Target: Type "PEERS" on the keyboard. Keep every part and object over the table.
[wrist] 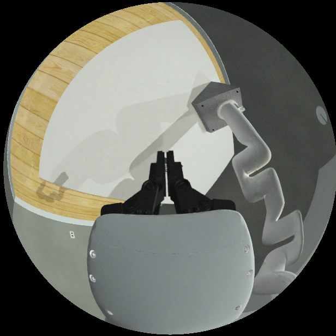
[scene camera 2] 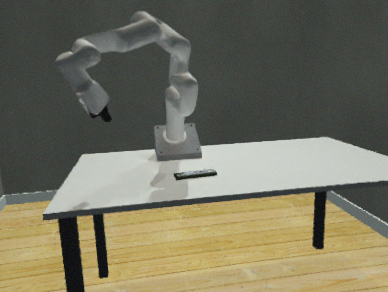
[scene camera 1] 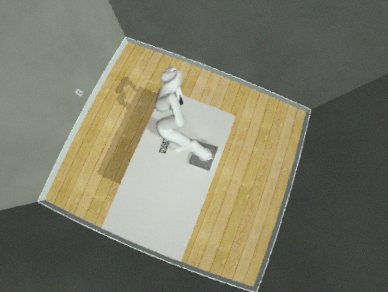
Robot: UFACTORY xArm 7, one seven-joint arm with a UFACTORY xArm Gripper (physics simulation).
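Seen in the pictures: gripper, between the fingertips: (scene camera 2: 108, 120) (scene camera 1: 181, 104); arm's base, origin of its link: (scene camera 2: 174, 136) (scene camera 1: 204, 154).
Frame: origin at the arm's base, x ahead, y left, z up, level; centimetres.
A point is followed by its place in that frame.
The keyboard (scene camera 1: 163, 146) @[x 40.2, y 7.1, z -9.1 cm] (scene camera 2: 195, 174) @[x 42.1, y 3.9, z -8.9 cm] is small and dark with pale keys. It lies flat on the white table (scene camera 1: 150, 200) @[x 31.0, y 59.5, z -10.3 cm] (scene camera 2: 300, 165) @[x 37.4, y 54.4, z -10.3 cm] (wrist: 150, 60), near the long edge opposite the arm's base. In the wrist view the keyboard is largely or wholly hidden behind the fingers. My gripper (scene camera 1: 181, 101) @[x 35.7, y -30.6, z 15.3 cm] (scene camera 2: 107, 117) @[x 35.7, y -30.6, z 15.3 cm] (wrist: 165, 161) is shut and empty, with its black fingertips close together. It hangs high above the table's left part in scene camera 2, well apart from the keyboard and to its left, tilted downward.
The arm's grey base plate (scene camera 1: 196, 162) @[x 4.4, y 9.5, z -2.9 cm] (scene camera 2: 179, 150) @[x 9.1, y 1.2, z -5.9 cm] (wrist: 207, 117) stands on the table behind the keyboard. The white arm (scene camera 1: 172, 107) @[x 30.4, y -10.2, z 56.5 cm] (scene camera 2: 122, 39) @[x 45.3, y -22.0, z 46.1 cm] (wrist: 252, 150) arches high from it. Wooden floor (scene camera 1: 255, 175) (scene camera 2: 200, 240) (wrist: 60, 70) lies around the table, with walls beyond.
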